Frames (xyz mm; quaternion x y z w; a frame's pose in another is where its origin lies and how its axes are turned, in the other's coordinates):
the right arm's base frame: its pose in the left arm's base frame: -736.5 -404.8 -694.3 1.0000 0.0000 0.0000 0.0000
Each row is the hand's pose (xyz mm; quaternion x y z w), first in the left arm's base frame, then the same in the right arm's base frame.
Working: the left arm's base frame: its pose in the right arm's base frame: 736.5 -404.8 -694.3 1.0000 0.0000 0.0000 0.0000

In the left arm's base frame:
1: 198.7 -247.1 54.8 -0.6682 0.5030 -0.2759 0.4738
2: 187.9 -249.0 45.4 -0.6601 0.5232 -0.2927 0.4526
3: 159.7 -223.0 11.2 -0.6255 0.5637 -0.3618 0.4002
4: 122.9 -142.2 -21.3 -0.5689 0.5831 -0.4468 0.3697
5: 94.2 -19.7 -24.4 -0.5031 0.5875 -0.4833 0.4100
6: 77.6 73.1 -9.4 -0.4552 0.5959 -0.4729 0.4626
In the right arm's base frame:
1: 935.2 -157.7 -749.1 0.4738 0.2759 0.5030 0.6682
2: 924.4 -155.8 -739.7 0.4526 0.2927 0.5232 0.6601
3: 896.2 -181.8 -705.5 0.4002 0.3618 0.5637 0.6255
4: 859.4 -262.6 -673.0 0.3697 0.4468 0.5831 0.5689
5: 830.7 -385.1 -669.9 0.4100 0.4833 0.5875 0.5031
6: 814.1 -477.9 -684.9 0.4626 0.4729 0.5959 0.4552

